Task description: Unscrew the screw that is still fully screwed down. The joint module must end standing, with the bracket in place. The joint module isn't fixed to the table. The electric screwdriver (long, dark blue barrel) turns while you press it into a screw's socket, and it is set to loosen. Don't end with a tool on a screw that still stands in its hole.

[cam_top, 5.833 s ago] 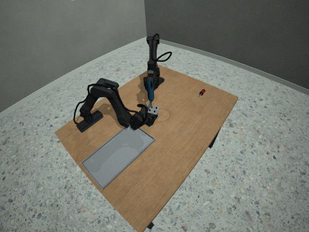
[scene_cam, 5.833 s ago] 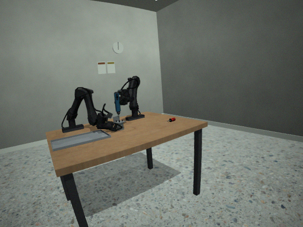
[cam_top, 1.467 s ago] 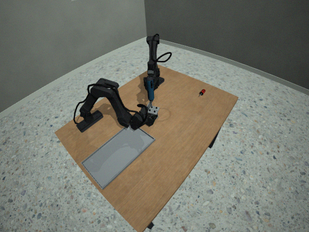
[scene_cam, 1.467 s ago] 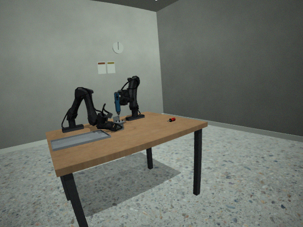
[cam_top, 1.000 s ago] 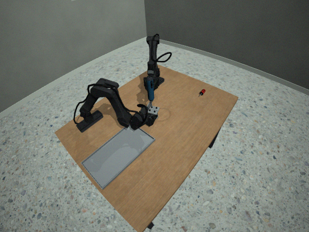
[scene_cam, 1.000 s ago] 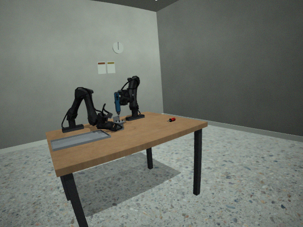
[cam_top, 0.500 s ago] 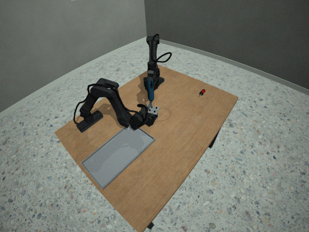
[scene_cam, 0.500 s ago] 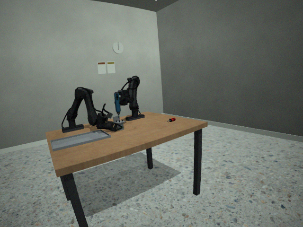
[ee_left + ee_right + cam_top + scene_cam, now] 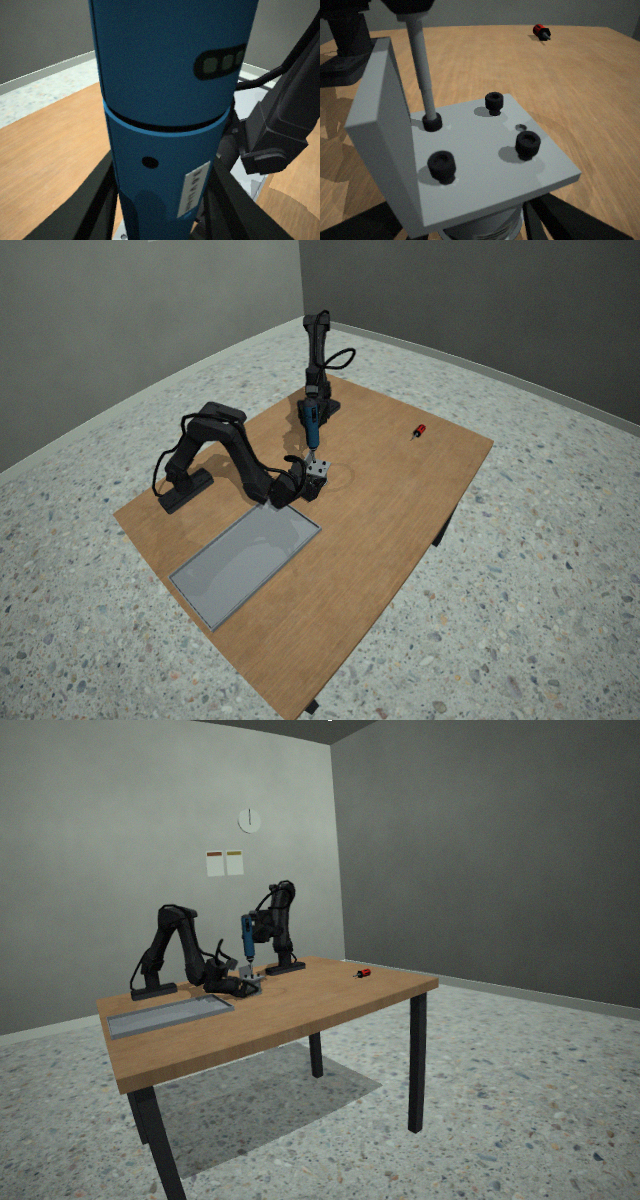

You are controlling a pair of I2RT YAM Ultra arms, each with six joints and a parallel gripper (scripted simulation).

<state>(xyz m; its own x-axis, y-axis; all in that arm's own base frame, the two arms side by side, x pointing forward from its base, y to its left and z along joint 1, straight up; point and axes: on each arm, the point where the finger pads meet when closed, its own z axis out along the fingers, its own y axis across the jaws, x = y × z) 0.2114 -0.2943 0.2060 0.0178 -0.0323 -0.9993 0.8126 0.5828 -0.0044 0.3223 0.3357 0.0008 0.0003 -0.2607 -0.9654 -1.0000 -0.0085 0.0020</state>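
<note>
Now: right hand 1 cm below the joint module. Round my right hand: grey L-shaped bracket (5 cm above); then flat grey tray (7 cm ahead, 35 cm to the right, 2 cm below); then screw (2 cm behind, 1 cm to the left, 4 cm above).
</note>
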